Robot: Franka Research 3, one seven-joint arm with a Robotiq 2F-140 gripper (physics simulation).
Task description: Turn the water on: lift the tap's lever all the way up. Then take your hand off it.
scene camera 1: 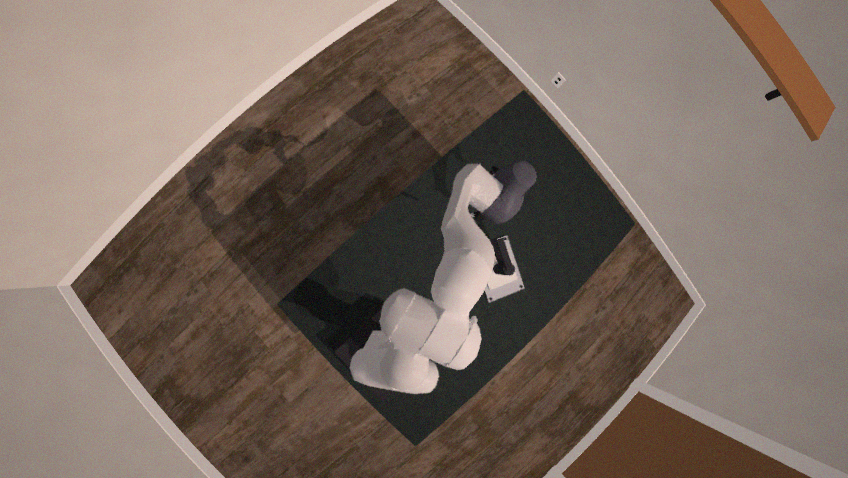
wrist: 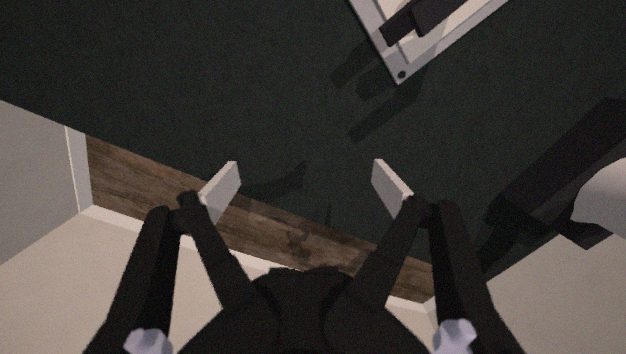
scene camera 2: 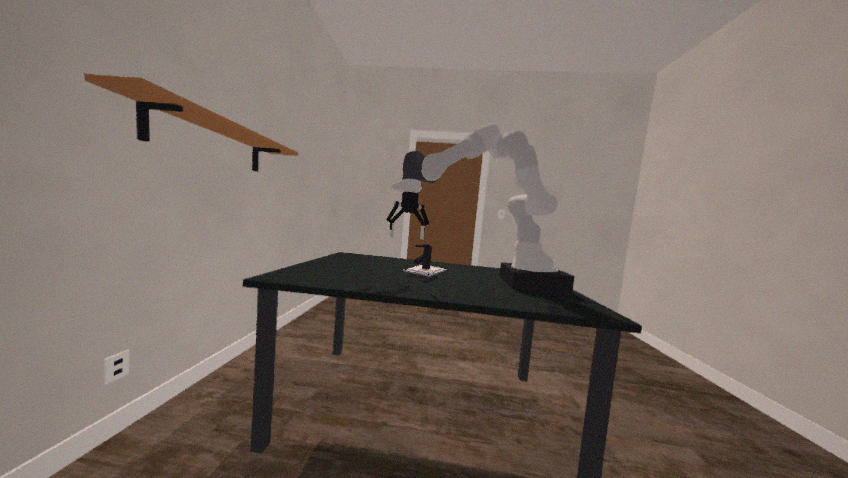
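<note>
The black tap point(scene camera 1: 504, 255) point(scene camera 2: 426, 257) stands on a white base plate point(scene camera 1: 507, 289) point(scene camera 2: 424, 271) point(wrist: 398, 72) on the table. In scene camera 2 a thin bar at its top points left, nearly level, with another part lower on the same side. The lever's exact angle is too small to tell. The wrist view shows dark ends of the tap point(wrist: 435, 15) over the plate at the top, right of centre. My gripper point(scene camera 2: 406, 232) point(wrist: 305, 171) is open and empty, pointing down. It is above and left of the tap in scene camera 2, apart from it. The arm hides it in scene camera 1.
The dark table point(scene camera 1: 570, 207) point(scene camera 2: 332, 285) carries the tap and the arm's black base point(scene camera 2: 537, 280). In scene camera 1 the white arm point(scene camera 1: 463, 276) passes over the table beside the tap. A wooden shelf point(scene camera 1: 777, 65) point(scene camera 2: 195, 115) is on the wall, away from the table.
</note>
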